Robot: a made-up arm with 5 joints. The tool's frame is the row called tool. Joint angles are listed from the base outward. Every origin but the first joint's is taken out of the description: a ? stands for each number. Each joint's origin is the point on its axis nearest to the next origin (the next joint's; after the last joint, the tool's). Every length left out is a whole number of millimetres.
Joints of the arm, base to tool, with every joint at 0 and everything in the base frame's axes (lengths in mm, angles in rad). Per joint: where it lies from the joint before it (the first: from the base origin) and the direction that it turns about. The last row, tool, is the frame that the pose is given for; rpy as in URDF.
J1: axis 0 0 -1 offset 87 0 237
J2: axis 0 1 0 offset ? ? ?
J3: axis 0 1 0 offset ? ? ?
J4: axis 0 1 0 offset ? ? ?
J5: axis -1 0 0 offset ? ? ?
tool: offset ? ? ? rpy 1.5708 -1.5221 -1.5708
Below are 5 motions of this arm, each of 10 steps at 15 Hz.
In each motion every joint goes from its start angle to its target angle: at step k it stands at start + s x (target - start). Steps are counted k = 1, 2, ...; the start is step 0. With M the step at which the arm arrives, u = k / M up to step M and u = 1 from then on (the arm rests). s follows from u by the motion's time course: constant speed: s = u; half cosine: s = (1 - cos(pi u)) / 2; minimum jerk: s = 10 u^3 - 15 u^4 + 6 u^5.
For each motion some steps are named. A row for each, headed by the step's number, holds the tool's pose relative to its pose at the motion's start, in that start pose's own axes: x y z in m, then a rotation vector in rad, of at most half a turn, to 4 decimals.
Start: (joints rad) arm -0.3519 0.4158 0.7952 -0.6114 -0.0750
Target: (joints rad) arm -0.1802 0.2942 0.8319 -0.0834 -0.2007
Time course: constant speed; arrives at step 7
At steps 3, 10:
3: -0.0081 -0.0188 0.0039 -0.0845 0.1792 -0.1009
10: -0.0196 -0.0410 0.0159 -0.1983 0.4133 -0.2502

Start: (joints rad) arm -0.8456 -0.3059 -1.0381 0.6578 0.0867
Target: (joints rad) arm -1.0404 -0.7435 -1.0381 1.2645 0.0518
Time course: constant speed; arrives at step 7
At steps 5, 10:
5: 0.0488 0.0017 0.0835 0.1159 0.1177 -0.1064
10: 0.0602 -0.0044 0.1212 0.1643 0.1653 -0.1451

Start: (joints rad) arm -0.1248 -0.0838 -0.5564 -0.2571 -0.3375
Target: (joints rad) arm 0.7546 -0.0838 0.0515 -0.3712 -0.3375
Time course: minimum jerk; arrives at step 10
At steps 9, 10:
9: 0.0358 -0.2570 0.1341 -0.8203 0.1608 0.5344
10: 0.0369 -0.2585 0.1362 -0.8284 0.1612 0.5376

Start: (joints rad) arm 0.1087 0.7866 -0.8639 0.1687 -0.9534
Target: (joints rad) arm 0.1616 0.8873 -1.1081 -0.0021 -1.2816
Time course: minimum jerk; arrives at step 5
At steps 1, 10:
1: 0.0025 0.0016 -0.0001 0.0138 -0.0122 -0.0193
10: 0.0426 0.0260 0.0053 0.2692 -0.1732 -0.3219

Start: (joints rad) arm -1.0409 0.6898 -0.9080 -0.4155 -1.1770
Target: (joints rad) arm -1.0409 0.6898 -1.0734 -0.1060 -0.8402
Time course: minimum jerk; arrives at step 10
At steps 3, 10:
3: 0.0010 0.0027 -0.0019 -0.0219 0.0086 0.0549
10: 0.0063 0.0175 -0.0086 -0.1261 0.0711 0.3362

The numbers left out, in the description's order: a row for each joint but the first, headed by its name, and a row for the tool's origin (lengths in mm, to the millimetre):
J2: 21 14 0
J3: 30 0 120
J4: 199 0 8
J5: 90 0 0
tool: 0 0 0

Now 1 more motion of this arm.
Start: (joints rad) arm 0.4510 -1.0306 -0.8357 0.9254 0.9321
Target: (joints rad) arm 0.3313 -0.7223 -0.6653 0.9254 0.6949
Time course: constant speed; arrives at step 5
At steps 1, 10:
1: -0.0144 0.0158 -0.0220 0.0823 0.0511 -0.0661
10: -0.0706 0.0997 -0.0875 0.3992 0.2821 -0.3105

